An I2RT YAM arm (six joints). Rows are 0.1 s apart.
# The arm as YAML. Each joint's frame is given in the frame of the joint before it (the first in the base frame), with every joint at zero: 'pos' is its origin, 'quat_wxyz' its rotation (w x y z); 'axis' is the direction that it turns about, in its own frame. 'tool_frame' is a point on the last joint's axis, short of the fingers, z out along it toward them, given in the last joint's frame.
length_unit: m
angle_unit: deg
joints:
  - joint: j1
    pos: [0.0, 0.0, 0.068]
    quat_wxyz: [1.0, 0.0, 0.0, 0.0]
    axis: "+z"
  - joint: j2
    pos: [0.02, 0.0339, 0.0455]
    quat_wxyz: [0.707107, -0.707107, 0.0, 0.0]
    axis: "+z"
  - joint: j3
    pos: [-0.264, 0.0, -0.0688]
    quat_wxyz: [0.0, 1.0, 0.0, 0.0]
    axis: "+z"
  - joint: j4
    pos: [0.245, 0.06, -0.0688]
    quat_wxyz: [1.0, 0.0, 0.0, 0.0]
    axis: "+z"
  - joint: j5
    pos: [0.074, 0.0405, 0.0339]
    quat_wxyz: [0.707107, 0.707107, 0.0, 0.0]
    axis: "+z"
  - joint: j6
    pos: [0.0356, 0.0, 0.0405]
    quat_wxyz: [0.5, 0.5, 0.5, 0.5]
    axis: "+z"
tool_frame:
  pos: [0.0, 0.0, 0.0]
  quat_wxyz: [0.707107, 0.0, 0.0, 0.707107]
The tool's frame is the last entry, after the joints.
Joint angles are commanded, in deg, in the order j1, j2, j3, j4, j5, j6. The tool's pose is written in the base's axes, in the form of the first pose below.
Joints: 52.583 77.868 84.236 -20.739 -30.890 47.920
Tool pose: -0.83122 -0.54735 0.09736 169.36; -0.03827 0.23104 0.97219 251.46; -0.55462 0.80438 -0.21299 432.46; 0 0 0 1
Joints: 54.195 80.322 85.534 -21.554 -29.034 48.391
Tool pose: -0.84321 -0.52872 0.09724 170.29; -0.05149 0.25947 0.96438 265.60; -0.53511 0.80817 -0.24601 426.17; 0 0 0 1
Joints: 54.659 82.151 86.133 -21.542 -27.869 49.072
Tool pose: -0.85393 -0.50944 0.10621 174.27; -0.04955 0.28277 0.95791 274.53; -0.51803 0.81272 -0.26671 420.07; 0 0 0 1
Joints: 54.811 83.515 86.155 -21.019 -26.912 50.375
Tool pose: -0.86785 -0.48268 0.11775 178.45; -0.03892 0.30232 0.95241 281.03; -0.49531 0.82196 -0.28115 413.69; 0 0 0 1
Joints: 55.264 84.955 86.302 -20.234 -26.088 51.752
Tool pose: -0.88000 -0.45883 0.12281 181.19; -0.03131 0.31404 0.94889 288.80; -0.47394 0.83118 -0.29072 407.92; 0 0 0 1
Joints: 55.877 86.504 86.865 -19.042 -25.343 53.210
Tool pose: -0.88893 -0.44040 0.12593 183.22; -0.02161 0.31494 0.94887 297.54; -0.45754 0.84075 -0.28947 404.54; 0 0 0 1
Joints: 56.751 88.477 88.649 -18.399 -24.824 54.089
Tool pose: -0.89242 -0.43453 0.12155 184.21; -0.02049 0.30813 0.95112 308.24; -0.45074 0.84631 -0.28388 404.89; 0 0 0 1
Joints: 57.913 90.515 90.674 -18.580 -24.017 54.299
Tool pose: -0.89299 -0.43500 0.11552 183.35; -0.02788 0.30965 0.95044 319.71; -0.44921 0.84552 -0.28864 404.51; 0 0 0 1
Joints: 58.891 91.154 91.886 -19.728 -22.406 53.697
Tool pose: -0.88754 -0.44336 0.12530 179.87; -0.02873 0.32470 0.94538 324.33; -0.45982 0.83547 -0.30093 405.77; 0 0 0 1
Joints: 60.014 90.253 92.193 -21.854 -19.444 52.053
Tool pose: -0.87211 -0.46419 0.15478 172.22; -0.02354 0.35575 0.93428 322.18; -0.48875 0.81115 -0.32118 409.12; 0 0 0 1
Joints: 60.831 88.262 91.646 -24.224 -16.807 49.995
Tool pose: -0.85263 -0.48921 0.18356 163.56; -0.02306 0.38620 0.92213 314.15; -0.52200 0.78200 -0.34056 413.29; 0 0 0 1
